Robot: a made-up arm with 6 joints. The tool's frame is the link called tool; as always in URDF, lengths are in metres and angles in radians.
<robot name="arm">
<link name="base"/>
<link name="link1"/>
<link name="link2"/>
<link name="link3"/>
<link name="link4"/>
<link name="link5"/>
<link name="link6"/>
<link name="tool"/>
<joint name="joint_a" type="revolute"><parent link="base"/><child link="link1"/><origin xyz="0.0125 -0.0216 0.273"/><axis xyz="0 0 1"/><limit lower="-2.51" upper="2.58" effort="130" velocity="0.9"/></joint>
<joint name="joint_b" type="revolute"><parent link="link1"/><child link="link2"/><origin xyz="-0.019 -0.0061 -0.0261"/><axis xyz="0.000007 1 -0.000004"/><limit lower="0.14" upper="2.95" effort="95" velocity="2.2"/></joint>
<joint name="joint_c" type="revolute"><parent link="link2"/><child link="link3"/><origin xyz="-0.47 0.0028 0.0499"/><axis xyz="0.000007 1 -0.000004"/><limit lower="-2.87" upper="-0.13" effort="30" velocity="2.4"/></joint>
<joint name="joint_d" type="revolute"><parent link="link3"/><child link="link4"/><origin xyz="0.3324 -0.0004 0.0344"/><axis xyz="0.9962 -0.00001 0.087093"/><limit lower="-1.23" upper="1.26" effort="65" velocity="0.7"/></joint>
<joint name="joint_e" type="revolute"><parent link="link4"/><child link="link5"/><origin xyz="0.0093 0.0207 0.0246"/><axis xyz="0.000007 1 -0.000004"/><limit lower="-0.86" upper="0.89" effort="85" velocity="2.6"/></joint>
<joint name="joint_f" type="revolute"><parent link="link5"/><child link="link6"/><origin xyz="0.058 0.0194 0.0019"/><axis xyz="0.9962 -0.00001 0.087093"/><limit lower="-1.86" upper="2" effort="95" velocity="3"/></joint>
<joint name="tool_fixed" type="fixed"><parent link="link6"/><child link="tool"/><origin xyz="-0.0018 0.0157 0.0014" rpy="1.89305 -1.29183 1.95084"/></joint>
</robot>
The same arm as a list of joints. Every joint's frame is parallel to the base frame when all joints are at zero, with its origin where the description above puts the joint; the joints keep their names.
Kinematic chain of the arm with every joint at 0, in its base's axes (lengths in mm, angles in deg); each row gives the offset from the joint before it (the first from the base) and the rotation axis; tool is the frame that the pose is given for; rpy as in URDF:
joint_a: xyz 12.5 -21.6 273.0 axis +z
joint_b: xyz -19.0 -6.1 -26.1 axis +y
joint_c: xyz -470.0 2.8 49.9 axis +y
joint_d: xyz 332.4 -0.4 34.4 axis 0.9962 0 0.0871
joint_e: xyz 9.3 20.7 24.6 axis +y
joint_f: xyz 58.0 19.4 1.9 axis 0.9962 0 0.0871
tool: xyz -1.8 15.7 1.4 rpy 108.46 -74.02 111.77
Joint limits (deg, base to tool): -143.81..147.82 8.02..169.02 -164.44..-7.45 -70.47..72.19 -49.27..50.99 -106.57..114.59

